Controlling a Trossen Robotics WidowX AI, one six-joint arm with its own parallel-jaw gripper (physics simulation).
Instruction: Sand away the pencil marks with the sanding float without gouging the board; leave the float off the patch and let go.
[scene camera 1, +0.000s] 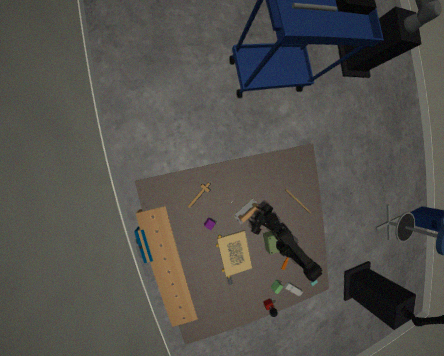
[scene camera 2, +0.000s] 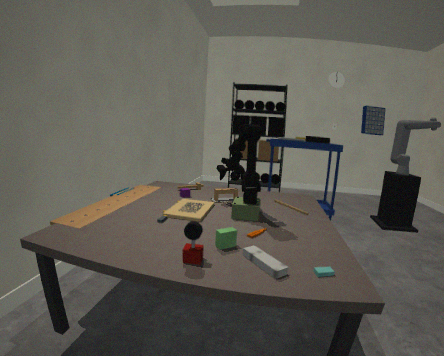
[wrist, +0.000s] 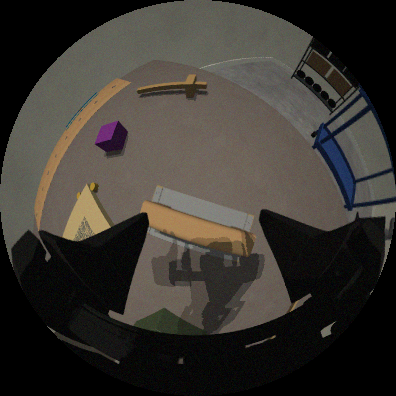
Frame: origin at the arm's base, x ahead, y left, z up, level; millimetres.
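Where they show: gripper, fingertip midpoint: (scene camera 1: 252, 213) (scene camera 2: 226, 179) (wrist: 205, 217); arm's base, link origin: (scene camera 1: 280, 244) (scene camera 2: 250, 202).
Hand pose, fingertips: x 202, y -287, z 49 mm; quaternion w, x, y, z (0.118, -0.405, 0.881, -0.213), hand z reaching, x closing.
Things, the pixels of their top centre, and the offset from my fingertips.
- sanding float, top centre: (wrist: 195, 231) (scene camera 2: 226, 188) (scene camera 1: 250, 213) dx -9, dy +19, dz -55 mm
- pale yellow board, top centre: (wrist: 80, 252) (scene camera 2: 190, 207) (scene camera 1: 235, 254) dx +119, dy +308, dz -112 mm
- purple cube, top centre: (wrist: 105, 131) (scene camera 1: 210, 224) (scene camera 2: 185, 189) dx +265, dy +45, dz -80 mm
- wooden cross-shaped piece, top centre: (wrist: 167, 79) (scene camera 1: 199, 195) (scene camera 2: 190, 183) dx +305, dy -155, dz -85 mm
- green block, top centre: (scene camera 2: 226, 230) (scene camera 1: 279, 289) dx -167, dy +662, dz -62 mm
- grey bar, top centre: (scene camera 2: 264, 257) (scene camera 1: 294, 290) dx -324, dy +757, dz -102 mm
The sanding float (scene camera 1: 244, 209) (scene camera 2: 226, 193) (wrist: 197, 227), a grey plate with a wooden handle, lies on the table beside the board. The pale yellow board (scene camera 1: 223, 246) (scene camera 2: 176, 213) (wrist: 89, 202) lies flat and carries a dark patch of pencil marks (scene camera 1: 235, 252) (scene camera 2: 191, 206) (wrist: 84, 230). In the wrist view part of the board is hidden by the left finger. My gripper (scene camera 1: 254, 216) (scene camera 2: 220, 172) (wrist: 205, 217) is open and empty above the float. In the wrist view the handle shows between the fingertips, slanting from left to right.
A purple cube (scene camera 1: 210, 223) (scene camera 2: 185, 193) (wrist: 110, 136) and a wooden cross-shaped piece (scene camera 1: 199, 195) (wrist: 172, 87) lie beyond the board. A long holed plank (scene camera 1: 167, 265) (scene camera 2: 107, 205) lies along the left side. A green block (scene camera 2: 226, 238), a red block (scene camera 2: 193, 254) and a grey bar (scene camera 2: 265, 261) lie at the near side.
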